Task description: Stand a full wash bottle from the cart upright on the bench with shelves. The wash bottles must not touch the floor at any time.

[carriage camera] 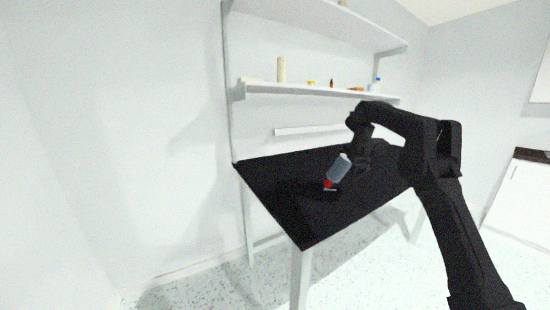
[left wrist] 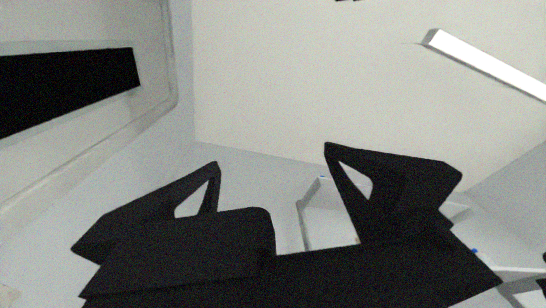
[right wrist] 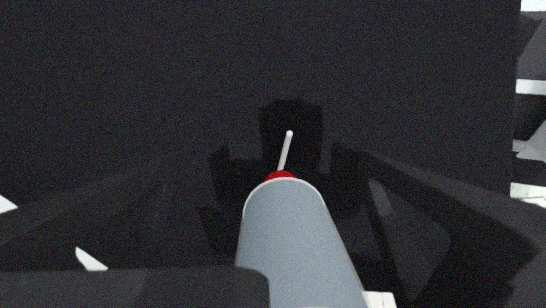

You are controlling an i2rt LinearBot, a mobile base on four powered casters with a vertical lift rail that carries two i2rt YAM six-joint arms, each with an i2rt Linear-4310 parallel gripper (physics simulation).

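Places are measured from the left arm's base along level axes (x back, y left, z down), in metres.
Pixels of known places: left gripper, between the fingertips: (left wrist: 270, 157); right gripper, between the fingertips: (carriage camera: 347, 172) (right wrist: 266, 162).
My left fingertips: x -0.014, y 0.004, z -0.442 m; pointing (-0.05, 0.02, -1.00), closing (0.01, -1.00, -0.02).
Ahead of a thing's pixels: the offset from my left fingertips to its top centre. Level surfaces: height alone.
A wash bottle @(dy -0.588, dx -0.472, dz +0.187 m) (carriage camera: 339, 168) (right wrist: 295, 240) with a blue-grey body and a red cap is tilted steeply, cap down, its white spout close to the black bench top @(dz +0.359 m) (carriage camera: 270, 172) (right wrist: 125, 75). Whether the spout touches the bench is unclear. My right gripper (carriage camera: 356, 165) (right wrist: 266, 162) is open at the bottle's upper end. In the right wrist view the bottle's body lies between the spread fingers, not clamped. My left gripper (left wrist: 270, 157) is open and empty, with wall and ceiling behind it. The cart cannot be made out.
Above the bench, the lower shelf (carriage camera: 320, 91) bears a tall beige cylinder @(dy -0.410, dx -0.941, dz -0.276 m) (carriage camera: 281, 70), a small amber bottle @(dy -0.794, dx -1.105, dz -0.190 m) (carriage camera: 331, 84) and a blue-capped bottle (carriage camera: 378, 86). An upper shelf (carriage camera: 330, 20) hangs above it. A white cabinet (carriage camera: 520, 195) stands at the right.
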